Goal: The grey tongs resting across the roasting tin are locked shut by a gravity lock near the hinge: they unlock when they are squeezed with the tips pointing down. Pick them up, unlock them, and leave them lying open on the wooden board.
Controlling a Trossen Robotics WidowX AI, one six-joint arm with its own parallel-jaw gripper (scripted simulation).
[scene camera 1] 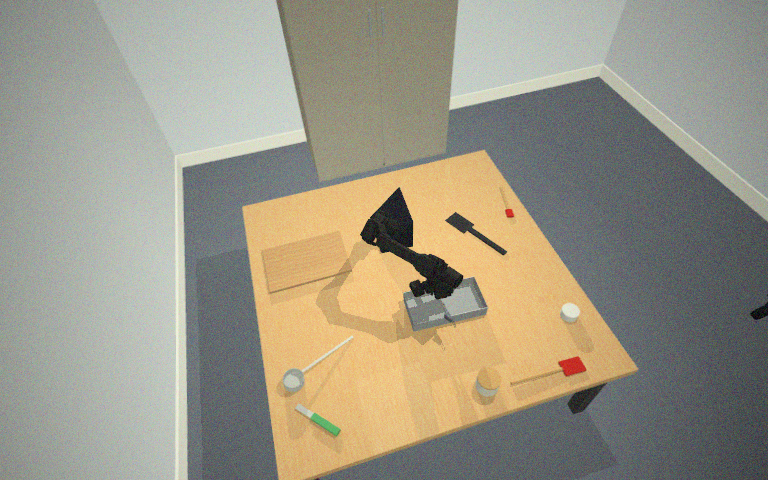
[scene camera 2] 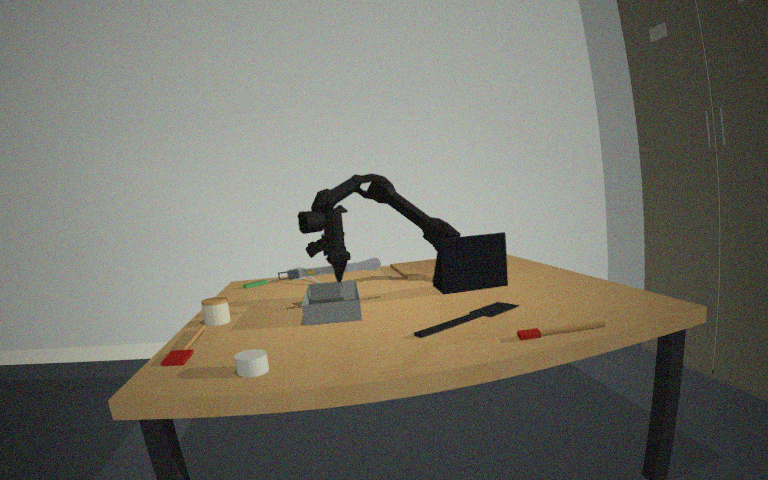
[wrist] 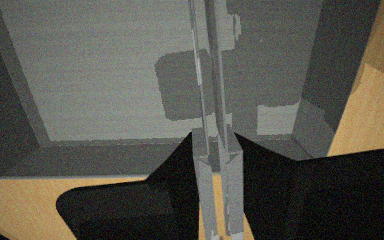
Labels:
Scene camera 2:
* my gripper
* jar
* white cylinder
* black spatula
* roasting tin

